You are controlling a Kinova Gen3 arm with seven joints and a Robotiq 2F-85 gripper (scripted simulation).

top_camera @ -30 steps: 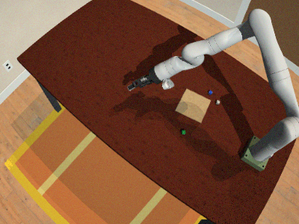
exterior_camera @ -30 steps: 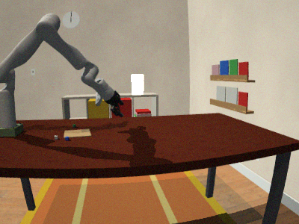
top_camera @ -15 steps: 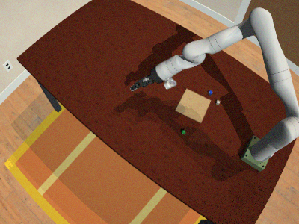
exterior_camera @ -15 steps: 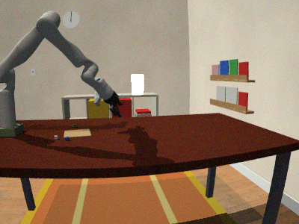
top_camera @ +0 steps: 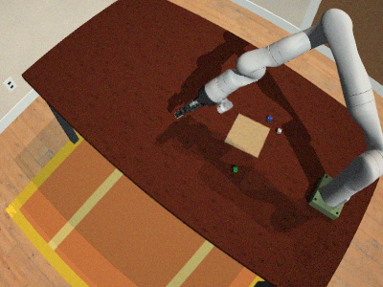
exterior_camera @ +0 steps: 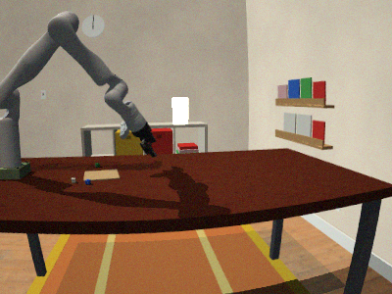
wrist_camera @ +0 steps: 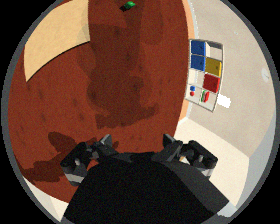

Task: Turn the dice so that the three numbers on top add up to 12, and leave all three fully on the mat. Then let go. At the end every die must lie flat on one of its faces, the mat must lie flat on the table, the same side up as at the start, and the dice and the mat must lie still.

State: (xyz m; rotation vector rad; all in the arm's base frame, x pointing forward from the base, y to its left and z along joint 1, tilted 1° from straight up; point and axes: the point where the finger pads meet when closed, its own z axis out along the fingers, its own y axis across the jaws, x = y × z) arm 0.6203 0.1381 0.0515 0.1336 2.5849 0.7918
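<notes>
My gripper is now 230 mm past the blue die, 250 mm to the left of it and 80 mm above it. Also, from my hand: white die: 300 mm behind, 230 mm to the right, 80 mm below; then green die: 260 mm behind, 20 mm to the left, 80 mm below; then tan mat: 210 mm behind, 130 mm to the right, 80 mm below.
</notes>
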